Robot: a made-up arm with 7 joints. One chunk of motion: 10 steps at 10 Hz.
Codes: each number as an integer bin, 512 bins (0 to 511) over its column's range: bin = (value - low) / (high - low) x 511, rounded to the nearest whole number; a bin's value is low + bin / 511 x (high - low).
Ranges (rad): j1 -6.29..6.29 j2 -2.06..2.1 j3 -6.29..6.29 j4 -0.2..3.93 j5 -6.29..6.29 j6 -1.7..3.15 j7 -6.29..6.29
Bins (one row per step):
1: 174 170 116 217 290 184 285
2: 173 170 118 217 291 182 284
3: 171 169 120 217 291 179 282
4: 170 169 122 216 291 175 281
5: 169 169 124 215 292 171 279
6: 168 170 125 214 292 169 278
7: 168 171 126 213 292 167 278
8: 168 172 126 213 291 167 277
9: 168 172 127 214 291 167 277
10: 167 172 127 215 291 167 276
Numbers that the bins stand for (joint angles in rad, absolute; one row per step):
1: -2.0064 -0.6760 -3.4343 1.5538 0.8493 0.0464 0.7262
2: -2.0310 -0.6760 -3.3850 1.5538 0.8740 0.0274 0.7016
3: -2.0803 -0.6842 -3.3358 1.5538 0.8740 -0.0011 0.6524
4: -2.1049 -0.6842 -3.2866 1.5458 0.8740 -0.0390 0.6278
5: -2.1295 -0.6842 -3.2373 1.5377 0.8986 -0.0770 0.5785
6: -2.1541 -0.6760 -3.2127 1.5296 0.8986 -0.0960 0.5539
7: -2.1541 -0.6679 -3.1881 1.5215 0.8986 -0.1150 0.5539
8: -2.1541 -0.6598 -3.1881 1.5215 0.8740 -0.1150 0.5293
9: -2.1541 -0.6598 -3.1635 1.5296 0.8740 -0.1150 0.5293
10: -2.1787 -0.6598 -3.1635 1.5377 0.8740 -0.1150 0.5047

